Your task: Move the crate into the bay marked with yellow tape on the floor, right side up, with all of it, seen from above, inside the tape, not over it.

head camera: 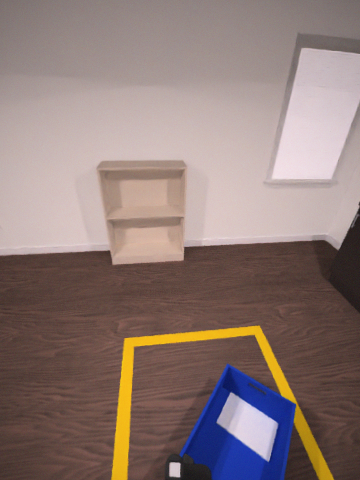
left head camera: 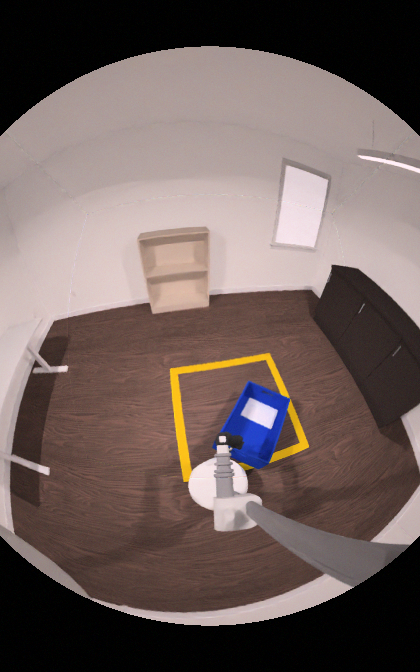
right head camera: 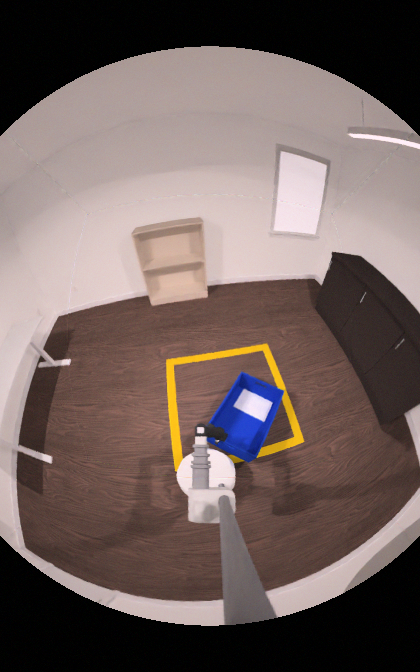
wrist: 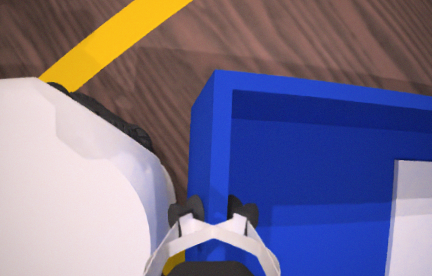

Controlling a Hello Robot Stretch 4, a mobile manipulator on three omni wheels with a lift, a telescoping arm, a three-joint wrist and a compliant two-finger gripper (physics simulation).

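Frame: origin at the robot's base, x ahead, y left, z up, level; metres.
Where they show: gripper, fingertip midpoint: (wrist: 214,210).
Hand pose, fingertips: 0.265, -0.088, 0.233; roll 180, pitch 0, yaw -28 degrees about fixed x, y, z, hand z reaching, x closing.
Observation:
After its pixels a point has its place, as x, y, z.
The blue crate (head camera: 242,457) {0.426, -0.339, 0.035} (left head camera: 252,440) {0.327, -0.295, 0.052} (right head camera: 239,430) (wrist: 310,165) {0.416, -0.140, 0.053} is right side up and turned at an angle, with a white sheet inside. The yellow tape (head camera: 125,410) {0.625, 0.309, -0.028} (left head camera: 180,420) {0.549, 0.289, -0.028} (right head camera: 173,410) (wrist: 107,42) {0.208, 0.250, -0.027} outlines a four-sided bay. In the left and right head views, the crate overlaps the right tape line with its far right corner and the near tape line with its near end. My gripper (left head camera: 235,441) {0.265, -0.088, 0.233} (right head camera: 216,433) (wrist: 214,210) {0.265, -0.088, 0.233} is shut on the crate's near-end wall, one finger on each side. I cannot tell whether the crate is clear of the floor.
My white base (left head camera: 201,487) {-0.019, 0.113, 0.187} (right head camera: 189,477) (wrist: 65,190) {0.118, 0.003, 0.187} is close to the crate's near end and covers part of the near tape. A beige bookshelf (head camera: 142,165) {2.122, 0.406, 1.032} (left head camera: 177,232) {2.086, 0.346, 1.032} stands at the far wall. A dark cabinet (left head camera: 365,345) {0.940, -1.642, 0.432} (right head camera: 367,335) is on the right. White table legs (left head camera: 50,370) stand left.

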